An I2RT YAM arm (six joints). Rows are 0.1 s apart.
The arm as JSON. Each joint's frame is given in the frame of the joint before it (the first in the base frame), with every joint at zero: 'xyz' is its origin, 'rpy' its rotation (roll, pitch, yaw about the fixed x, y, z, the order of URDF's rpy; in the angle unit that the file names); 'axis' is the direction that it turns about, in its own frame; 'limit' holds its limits. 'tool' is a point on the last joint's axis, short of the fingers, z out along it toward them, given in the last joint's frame.
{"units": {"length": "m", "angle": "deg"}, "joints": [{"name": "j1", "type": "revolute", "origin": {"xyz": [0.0, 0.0, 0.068], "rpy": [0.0, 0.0, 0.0]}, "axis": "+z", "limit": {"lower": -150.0, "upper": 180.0}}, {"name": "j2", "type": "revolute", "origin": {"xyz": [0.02, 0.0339, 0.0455], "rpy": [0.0, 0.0, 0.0]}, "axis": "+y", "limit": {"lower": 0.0, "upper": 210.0}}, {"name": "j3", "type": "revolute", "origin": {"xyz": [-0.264, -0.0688, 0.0], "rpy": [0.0, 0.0, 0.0]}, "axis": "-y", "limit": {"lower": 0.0, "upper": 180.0}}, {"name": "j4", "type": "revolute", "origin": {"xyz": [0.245, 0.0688, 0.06], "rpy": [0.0, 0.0, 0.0]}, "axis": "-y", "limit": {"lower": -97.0, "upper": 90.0}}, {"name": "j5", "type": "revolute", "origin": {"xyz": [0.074, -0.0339, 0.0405], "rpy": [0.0, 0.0, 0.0]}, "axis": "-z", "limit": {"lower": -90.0, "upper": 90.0}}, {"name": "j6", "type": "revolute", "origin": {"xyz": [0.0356, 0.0, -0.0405], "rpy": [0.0, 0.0, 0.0]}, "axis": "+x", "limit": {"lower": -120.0, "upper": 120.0}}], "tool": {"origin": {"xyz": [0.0, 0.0, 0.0], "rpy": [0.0, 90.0, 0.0]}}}
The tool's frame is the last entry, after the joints.
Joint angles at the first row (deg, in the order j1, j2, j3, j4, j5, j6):
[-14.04, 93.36, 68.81, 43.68, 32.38, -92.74]
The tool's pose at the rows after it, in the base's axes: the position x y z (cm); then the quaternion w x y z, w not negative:
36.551, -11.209, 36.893, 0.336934, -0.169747, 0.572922, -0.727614
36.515, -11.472, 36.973, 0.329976, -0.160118, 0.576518, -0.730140
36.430, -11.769, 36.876, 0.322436, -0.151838, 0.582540, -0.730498
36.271, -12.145, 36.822, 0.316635, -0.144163, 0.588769, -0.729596
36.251, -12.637, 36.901, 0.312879, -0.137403, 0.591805, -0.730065
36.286, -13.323, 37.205, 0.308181, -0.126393, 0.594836, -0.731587
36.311, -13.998, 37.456, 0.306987, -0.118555, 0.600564, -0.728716
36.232, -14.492, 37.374, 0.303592, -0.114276, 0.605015, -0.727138
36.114, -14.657, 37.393, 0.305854, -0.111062, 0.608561, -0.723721
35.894, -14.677, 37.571, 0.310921, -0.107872, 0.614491, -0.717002
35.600, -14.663, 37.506, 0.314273, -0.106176, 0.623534, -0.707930
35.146, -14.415, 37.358, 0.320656, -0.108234, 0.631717, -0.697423
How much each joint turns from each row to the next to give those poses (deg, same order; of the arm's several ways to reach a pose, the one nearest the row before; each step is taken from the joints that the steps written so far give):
[-0.11, 0.04, 0.91, -0.09, 0.49, -0.03]
[-0.31, 0.16, 0.33, -0.04, 1.15, 0.03]
[-0.38, 0.05, 0.00, -0.34, 1.08, 0.34]
[-0.55, -0.12, 0.00, -0.67, 0.74, 0.65]
[-0.69, 0.26, 0.53, -0.46, 0.28, 0.46]
[-0.93, 0.50, 1.25, -0.73, 0.49, 0.58]
[-0.94, 0.36, 1.25, -1.63, 0.01, 1.30]
[-0.73, 0.15, 0.22, -0.73, 0.03, 0.69]
[-0.29, -0.21, 0.04, -0.80, -0.10, 0.98]
[-0.15, -0.64, 0.11, -1.75, -0.15, 1.59]
[-0.13, -0.82, -0.39, -2.06, -0.12, 1.81]
[0.09, -1.34, -1.08, -1.91, -0.53, 1.81]

